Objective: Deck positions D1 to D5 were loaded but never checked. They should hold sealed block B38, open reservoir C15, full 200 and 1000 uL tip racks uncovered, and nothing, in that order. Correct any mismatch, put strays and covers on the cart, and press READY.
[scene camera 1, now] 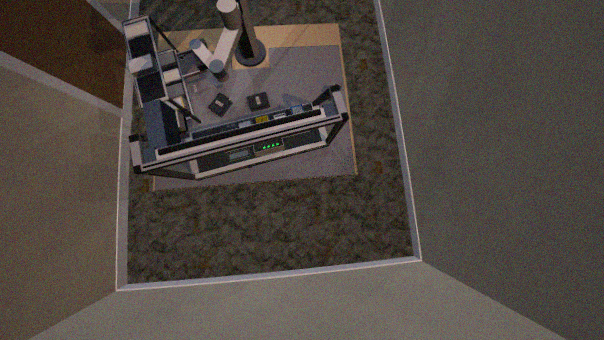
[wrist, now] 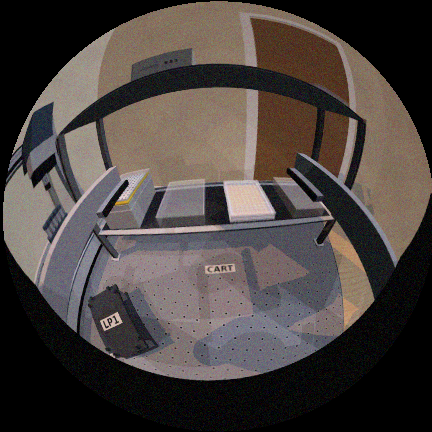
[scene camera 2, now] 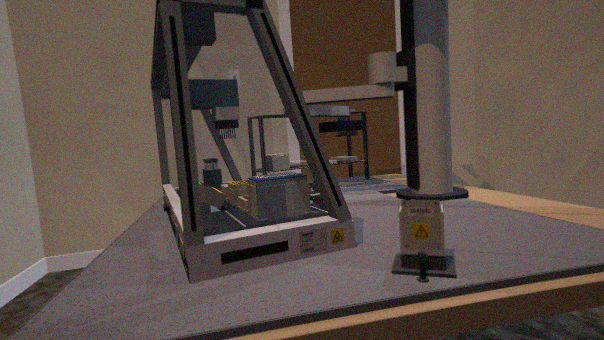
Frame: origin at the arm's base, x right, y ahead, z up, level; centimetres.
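Seen in the pictures: gripper, fingertip midpoint: (scene camera 1: 179, 66) (wrist: 205, 160); arm's base, link origin: (scene camera 1: 250, 53) (scene camera 2: 431, 196).
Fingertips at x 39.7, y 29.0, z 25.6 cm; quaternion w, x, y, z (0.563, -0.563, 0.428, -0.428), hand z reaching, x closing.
Observation:
Pixels of each thing's middle, then the offset from my fingertips to it. "spot": a spot on its surface instead.
- cart, body centre: (wrist: 213, 167) (scene camera 2: 311, 149) (scene camera 1: 165, 77) dx +13.7, dy +2.5, dz -6.5 cm
- yellow-rimmed tip rack, body centre: (wrist: 124, 188) (scene camera 1: 174, 105) dx +8.8, dy +21.4, dz -8.5 cm
- translucent grey box, body centre: (wrist: 183, 199) (scene camera 1: 174, 91) dx +12.0, dy +8.8, dz -13.1 cm
- cream plate, body centre: (wrist: 245, 195) (scene camera 1: 170, 75) dx +15.3, dy -3.8, dz -13.1 cm
- translucent box, body centre: (wrist: 297, 194) (scene camera 2: 344, 159) (scene camera 1: 166, 60) dx +18.6, dy -16.4, dz -13.1 cm
- cart's dark upper shelf, body centre: (wrist: 210, 78) (scene camera 1: 144, 59) dx +13.7, dy +2.5, dz +10.5 cm
- dark nest marked LP1, body centre: (wrist: 116, 323) (scene camera 1: 220, 104) dx -16.6, dy +16.4, dz -21.3 cm
- second dark nest, body centre: (scene camera 2: 318, 200) (scene camera 1: 258, 101) dx -44.9, dy +16.0, dz -21.5 cm
- instrument frame, surface spot: (scene camera 2: 272, 257) spot: dx -91.6, dy +38.3, dz -22.7 cm
My gripper (wrist: 205, 160) is open and empty, its fingers spread before the cart (wrist: 215, 229) (scene camera 1: 161, 75). On the cart's lower shelf, in the wrist view, stand a yellow-rimmed tip rack (wrist: 131, 196) at left, a translucent grey box (wrist: 182, 201), a cream plate (wrist: 249, 201) and another translucent box (wrist: 299, 199) at right, partly behind the right finger. On the deck, a blue-rimmed rack (scene camera 2: 278, 195) (scene camera 1: 298, 108) stands at the near end in scene camera 2, with a yellow-topped rack (scene camera 2: 239, 183) (scene camera 1: 261, 119) farther along. Deck labels and READY are not legible.
The cart's dark upper shelf (wrist: 215, 75) spans above and bears a grey box (wrist: 162, 64). A dark nest marked LP1 (wrist: 117, 335) lies at lower left; a second dark nest (scene camera 1: 258, 101) shows in scene camera 1. The instrument frame (scene camera 2: 272, 257) borders the deck.

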